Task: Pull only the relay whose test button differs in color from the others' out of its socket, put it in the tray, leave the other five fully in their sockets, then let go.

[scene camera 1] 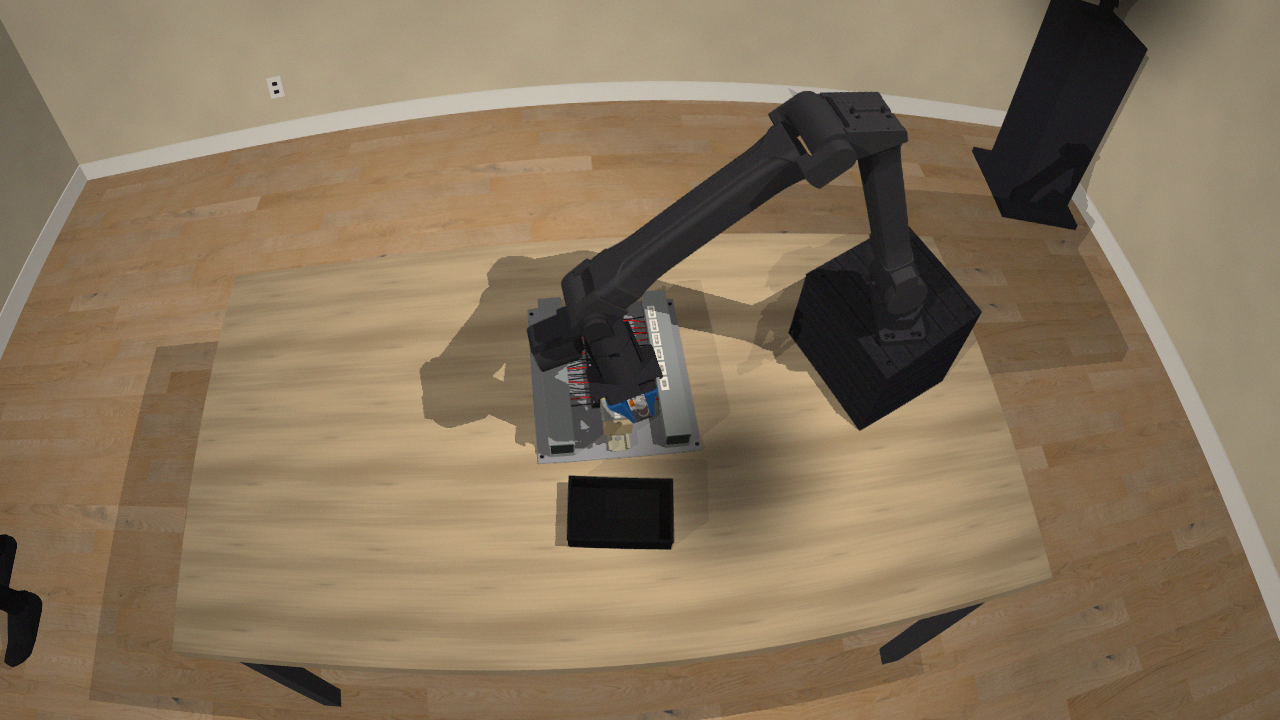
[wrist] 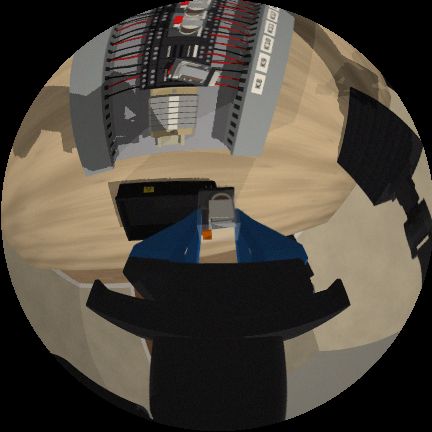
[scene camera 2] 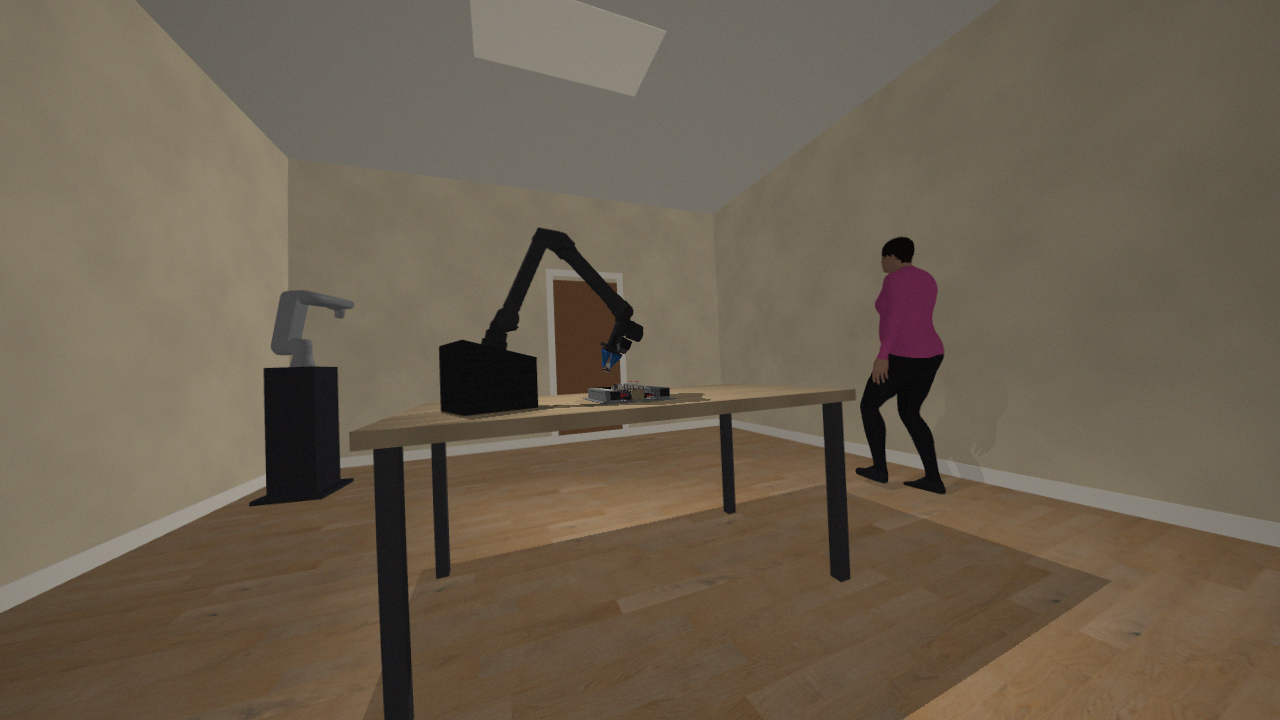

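Note:
My gripper is shut on a clear-cased relay with an orange button, and holds it in the air, above the front end of the panel in scene view 1. The black tray stands on the table in front of the panel, apart from the relay. In the wrist view, an empty socket shows near label K9. A relay with a red button sits beyond it. The relay near K8 looks tilted in its socket. The arm hides much of the relay row in scene view 1.
The grey panel carries wire ducts, wiring and a beige terminal block at its front end. The black base box stands at the right in scene view 1. A person stands beyond the table in scene view 2.

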